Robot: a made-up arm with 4 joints.
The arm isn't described. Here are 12 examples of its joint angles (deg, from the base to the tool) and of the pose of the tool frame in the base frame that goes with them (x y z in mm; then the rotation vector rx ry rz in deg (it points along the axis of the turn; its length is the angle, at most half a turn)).
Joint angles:
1: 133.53 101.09 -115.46 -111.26
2: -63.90 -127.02 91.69 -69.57
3: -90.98 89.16 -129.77 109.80
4: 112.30 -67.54 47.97 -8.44
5: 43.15 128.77 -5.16 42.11
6: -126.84 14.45 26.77 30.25
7: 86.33 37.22 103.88 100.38
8: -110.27 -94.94 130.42 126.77
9: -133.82 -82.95 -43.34 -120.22
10: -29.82 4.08 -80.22 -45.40
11: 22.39 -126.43 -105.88 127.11
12: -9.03 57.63 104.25 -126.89
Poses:
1: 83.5 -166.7 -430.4 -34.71 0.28 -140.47
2: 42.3 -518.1 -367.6 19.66 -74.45 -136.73
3: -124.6 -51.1 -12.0 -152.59 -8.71 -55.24
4: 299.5 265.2 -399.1 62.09 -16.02 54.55
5: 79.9 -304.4 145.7 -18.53 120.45 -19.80
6: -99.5 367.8 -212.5 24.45 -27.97 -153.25
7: 175.7 -154.8 132.1 62.41 -15.63 -8.56
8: -26.5 212.8 -252.7 38.26 130.84 -59.86
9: -427.4 422.4 277.1 119.09 -68.53 42.25
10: 94.8 -355.3 -337.5 -38.93 -17.57 48.41
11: -147.6 -217.5 -65.1 -11.68 8.76 102.37
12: -374.0 -9.5 517.2 99.77 -135.24 6.17
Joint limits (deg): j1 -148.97..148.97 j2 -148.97..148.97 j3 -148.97..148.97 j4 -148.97..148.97
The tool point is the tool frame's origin. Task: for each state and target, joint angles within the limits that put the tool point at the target. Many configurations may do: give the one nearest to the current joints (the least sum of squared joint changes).
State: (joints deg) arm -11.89 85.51 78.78 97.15
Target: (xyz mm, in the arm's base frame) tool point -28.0 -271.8 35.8
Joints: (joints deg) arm -32.08 133.38 62.66 103.91
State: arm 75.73 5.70 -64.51 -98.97
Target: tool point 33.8 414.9 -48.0
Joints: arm 92.22 -4.96 -104.21 -107.49
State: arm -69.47 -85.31 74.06 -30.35
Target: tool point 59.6 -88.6 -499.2
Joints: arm -58.25 -70.11 124.66 -31.55
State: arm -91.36 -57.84 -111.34 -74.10
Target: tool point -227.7 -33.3 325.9
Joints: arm -145.94 -95.06 -102.13 -45.56
